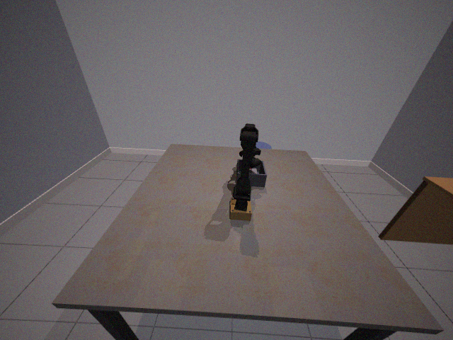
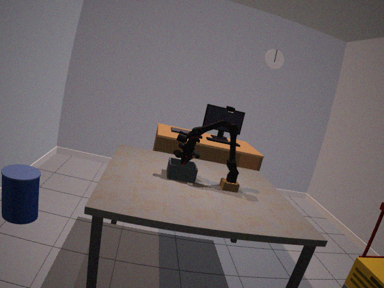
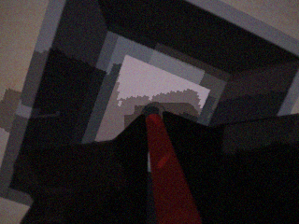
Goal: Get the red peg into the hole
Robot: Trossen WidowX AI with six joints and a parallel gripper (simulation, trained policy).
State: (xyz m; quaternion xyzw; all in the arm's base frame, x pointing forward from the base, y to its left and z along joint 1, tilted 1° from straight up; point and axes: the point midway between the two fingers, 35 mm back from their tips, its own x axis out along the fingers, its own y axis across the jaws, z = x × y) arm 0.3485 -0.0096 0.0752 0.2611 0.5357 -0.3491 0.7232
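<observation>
The red peg is 1 cm behind my gripper tip, 1 cm to the left of it and 3 cm above it. From my gripper tip the other things lie so: grey box (6 cm below); then light plate (4 cm below).
</observation>
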